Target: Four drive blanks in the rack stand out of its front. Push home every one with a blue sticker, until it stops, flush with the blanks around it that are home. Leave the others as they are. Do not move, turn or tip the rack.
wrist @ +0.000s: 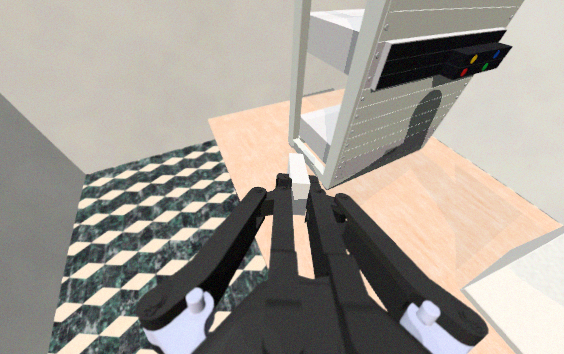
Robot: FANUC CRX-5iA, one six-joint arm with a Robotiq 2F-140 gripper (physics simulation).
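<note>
The rack (348, 100) stands upright at the upper right, its front turned to the right. A dark bay (412, 60) crosses the front. At its right part, the blanks that stand out show as a black block; the seams between them are hard to see. Their stickers are yellow (473, 59), blue (496, 54), red (464, 72) and green (485, 66). The blue one is at the upper right, above and right of the green one. My gripper (294, 166) is shut, with its pale pads together and nothing between them. It is in front of the rack's lower left corner in the view, apart from the blanks.
The rack stands on a wooden table top (250, 135). Pale boxy units (335, 45) show through the rack's open side. A pale block (525, 290) with a raised edge is at the lower right. A patterned floor (150, 225) lies left of the table, beside a grey wall (35, 225).
</note>
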